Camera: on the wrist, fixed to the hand. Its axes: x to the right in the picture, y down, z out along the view.
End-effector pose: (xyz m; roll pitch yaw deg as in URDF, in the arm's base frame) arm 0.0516 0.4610 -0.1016 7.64 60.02 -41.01
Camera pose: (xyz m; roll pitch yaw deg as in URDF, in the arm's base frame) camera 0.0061 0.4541 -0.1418 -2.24 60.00 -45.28
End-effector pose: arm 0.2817 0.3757 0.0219 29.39 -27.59 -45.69
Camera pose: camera 0.3008 0.3337 -0.0182 24.21 -26.74 -47.89
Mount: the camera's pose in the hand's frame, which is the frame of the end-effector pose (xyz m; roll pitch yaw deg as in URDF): 0.0199 -0.0409 -0.0408 -6.18 -0.24 -2.12
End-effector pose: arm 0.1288 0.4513 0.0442 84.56 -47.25 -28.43
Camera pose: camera 0.1870 0.4616 0.0285 78.83 -45.16 -29.05
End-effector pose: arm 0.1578 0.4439 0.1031 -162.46 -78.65 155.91
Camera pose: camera 0.1892 0.4006 0.1327 -179.34 -78.86 166.81
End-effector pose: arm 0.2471 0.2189 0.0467 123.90 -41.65 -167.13
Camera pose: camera 0.2380 0.1587 0.0516 116.88 -39.75 -165.85
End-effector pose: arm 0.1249 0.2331 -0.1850 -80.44 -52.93 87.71
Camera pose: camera 0.1713 0.2165 -0.1489 -86.46 -55.06 87.51
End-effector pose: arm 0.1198 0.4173 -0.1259 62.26 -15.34 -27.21
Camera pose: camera 0.1577 0.4170 -0.1739 56.38 -13.57 -28.44
